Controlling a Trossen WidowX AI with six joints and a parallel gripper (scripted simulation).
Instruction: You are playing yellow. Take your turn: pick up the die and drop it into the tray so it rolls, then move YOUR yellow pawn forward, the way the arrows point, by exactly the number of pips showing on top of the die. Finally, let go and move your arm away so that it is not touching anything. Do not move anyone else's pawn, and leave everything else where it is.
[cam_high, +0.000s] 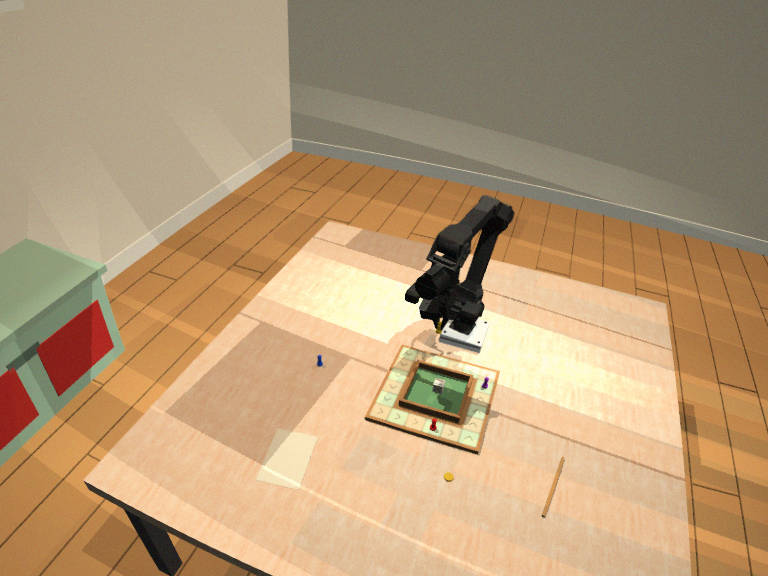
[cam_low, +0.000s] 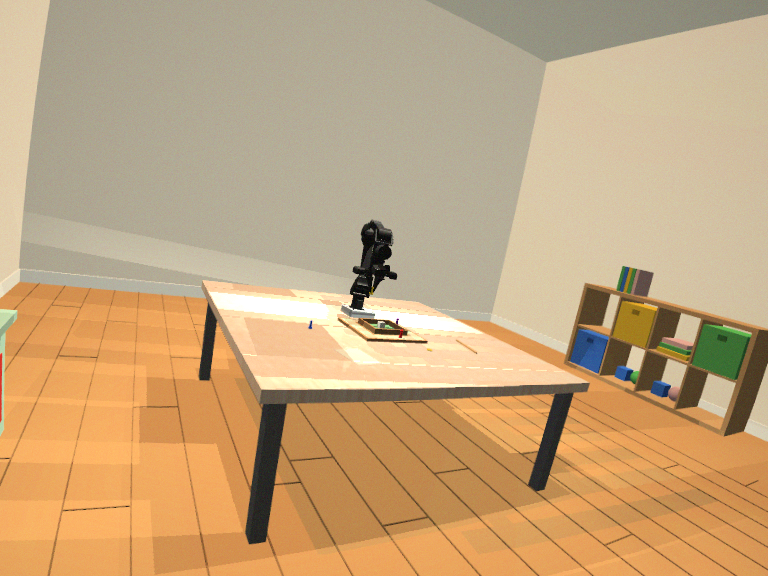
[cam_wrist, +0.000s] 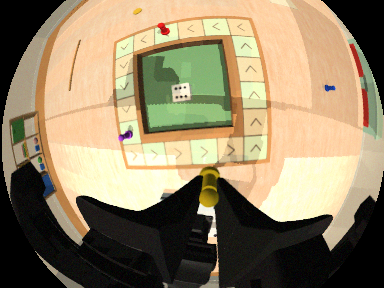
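The white die is 70 mm ahead of my gripper tip, 50 mm to the left of it and 120 mm below it. From my gripper tip the other things lie so: purple pawn: 10 mm behind, 150 mm to the left, 120 mm below; then green tray: 80 mm ahead, 50 mm to the left, 140 mm below; then yellow pawn: 10 mm above.
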